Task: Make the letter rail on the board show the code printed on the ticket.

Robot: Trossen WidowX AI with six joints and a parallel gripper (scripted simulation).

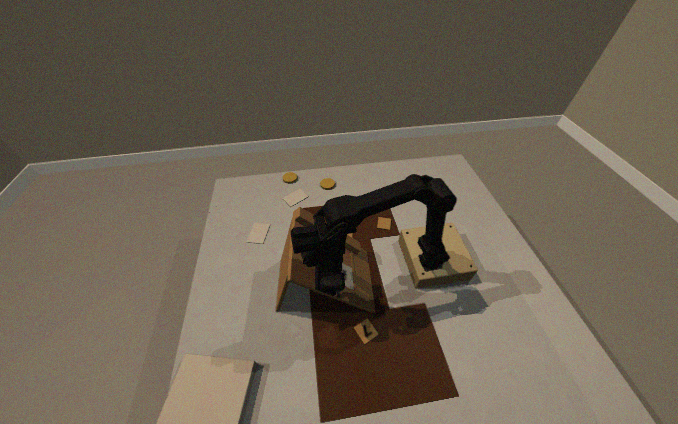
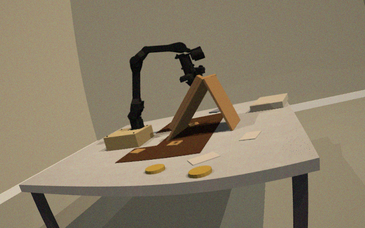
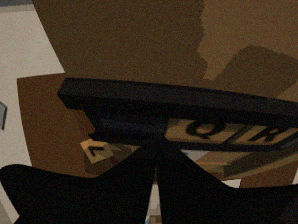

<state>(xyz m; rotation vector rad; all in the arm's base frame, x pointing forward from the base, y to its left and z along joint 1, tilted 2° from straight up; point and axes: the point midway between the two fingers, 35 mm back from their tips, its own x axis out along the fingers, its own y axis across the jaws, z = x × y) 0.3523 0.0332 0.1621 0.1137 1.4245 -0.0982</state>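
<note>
My gripper tip is now 50 mm past the white ticket, 20 mm to the left of it and 80 mm above it. Also, from my gripper tip: flat beige box 390 mm ahead, 270 mm to the left, 170 mm below; brown mat 160 mm behind, 60 mm to the right, 190 mm below.
</note>
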